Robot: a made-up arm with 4 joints.
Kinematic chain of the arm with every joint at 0, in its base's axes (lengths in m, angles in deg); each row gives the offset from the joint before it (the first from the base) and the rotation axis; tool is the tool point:
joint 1: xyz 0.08 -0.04 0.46 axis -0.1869 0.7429 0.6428
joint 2: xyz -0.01 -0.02 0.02 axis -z
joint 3: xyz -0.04 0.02 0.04 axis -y
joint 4: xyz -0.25 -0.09 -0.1 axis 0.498 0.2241 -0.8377
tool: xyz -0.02 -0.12 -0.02
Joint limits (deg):
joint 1: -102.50..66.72
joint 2: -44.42..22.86
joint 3: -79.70..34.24
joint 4: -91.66..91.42
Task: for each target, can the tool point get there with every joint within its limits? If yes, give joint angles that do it. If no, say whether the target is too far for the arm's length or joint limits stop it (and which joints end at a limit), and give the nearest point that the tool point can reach.
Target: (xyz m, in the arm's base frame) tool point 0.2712 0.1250 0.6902
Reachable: no: joint limits stop it (at a limit: joint 1, joint 2, joint 3, joint 4) | nearest point 0.2001 -0.0664 0.6869 | short by 0.204 m
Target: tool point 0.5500 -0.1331 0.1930
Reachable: no: too far | nearest point 0.3425 0.0595 0.1921 | short by 0.283 m
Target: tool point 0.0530 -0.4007 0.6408
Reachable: yes | joints 14.97 -38.88 -42.61 -11.43
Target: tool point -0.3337 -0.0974 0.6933
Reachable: yes | joints -16.97 5.50 -66.66 51.96
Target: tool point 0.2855 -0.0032 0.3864
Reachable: no: joint limits stop it (at a limit: joint 1, joint 2, joint 3, joint 4) | nearest point 0.3716 0.0913 0.2605 | short by 0.179 m
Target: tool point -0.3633 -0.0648 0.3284
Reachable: yes | joints -45.14 -11.14 -36.40 38.88
